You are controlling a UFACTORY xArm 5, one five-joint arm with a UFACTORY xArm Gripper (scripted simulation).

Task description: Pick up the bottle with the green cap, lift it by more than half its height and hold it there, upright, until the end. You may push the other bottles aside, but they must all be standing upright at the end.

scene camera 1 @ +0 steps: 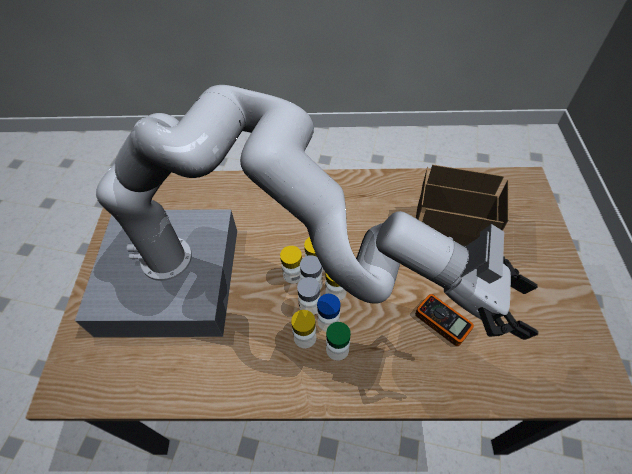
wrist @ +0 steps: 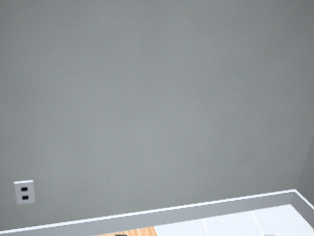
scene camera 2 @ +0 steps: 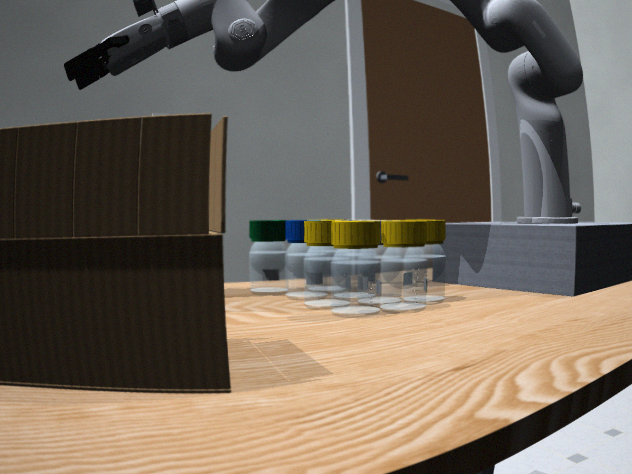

Labels:
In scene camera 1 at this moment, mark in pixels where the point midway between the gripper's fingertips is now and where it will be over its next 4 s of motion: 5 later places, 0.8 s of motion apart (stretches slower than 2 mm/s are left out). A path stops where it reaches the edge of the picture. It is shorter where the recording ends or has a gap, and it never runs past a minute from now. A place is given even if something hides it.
The gripper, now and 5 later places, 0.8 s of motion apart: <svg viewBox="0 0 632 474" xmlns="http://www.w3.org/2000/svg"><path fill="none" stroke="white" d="M531 311L523 307L490 292L440 273L376 248L326 228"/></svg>

